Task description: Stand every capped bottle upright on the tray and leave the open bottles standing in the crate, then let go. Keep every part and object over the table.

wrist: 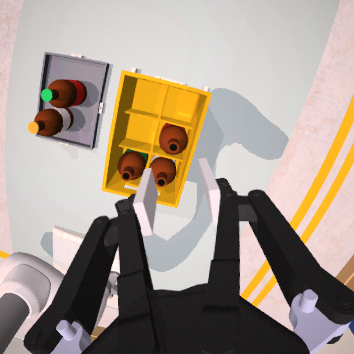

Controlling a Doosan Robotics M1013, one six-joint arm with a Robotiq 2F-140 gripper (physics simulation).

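Places are measured from the arm's base along level axes (x ahead, y left, z up), in centimetres.
Pixels of known places: gripper, fingertip midpoint: (177, 176).
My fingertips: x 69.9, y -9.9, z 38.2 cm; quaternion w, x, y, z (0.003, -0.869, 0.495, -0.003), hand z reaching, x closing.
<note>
For each thing: its top centre in the pictures, then the offset to it from my fingertips. "spot": a spot on its surface instead.
- yellow crate at its top centre: (151, 144) dx -4.3, dy +3.9, dz -24.0 cm
- grey tray at a spot on its surface: (75, 65) spot: dx +6.2, dy +32.0, dz -41.0 cm
- green-capped bottle at its top centre: (46, 94) dx -1.2, dy +30.2, dz -25.6 cm
- orange-capped bottle at its top centre: (32, 127) dx -9.7, dy +32.5, dz -25.6 cm
The gripper (179, 197) is open with bare space between its pads, above the near end of the yellow crate (116, 127). Three brown open bottles stand in the crate: one bottle (173, 140) in the middle row at the right, one bottle (132, 166) in the near row at the left, and one bottle (163, 171) beside it at the right. The grey tray (75, 65) is left of the crate. A green-capped bottle (62, 93) and an orange-capped bottle (48, 122) stand upright on it, slightly apart.
The crate's three other compartments hold no bottle. A narrow strip of pale table (111, 155) separates tray and crate. A white panel (67, 245) and part of a rounded grey-white robot part (22, 280) show at the lower left. Yellow floor lines (320, 192) run beyond the table at the right.
</note>
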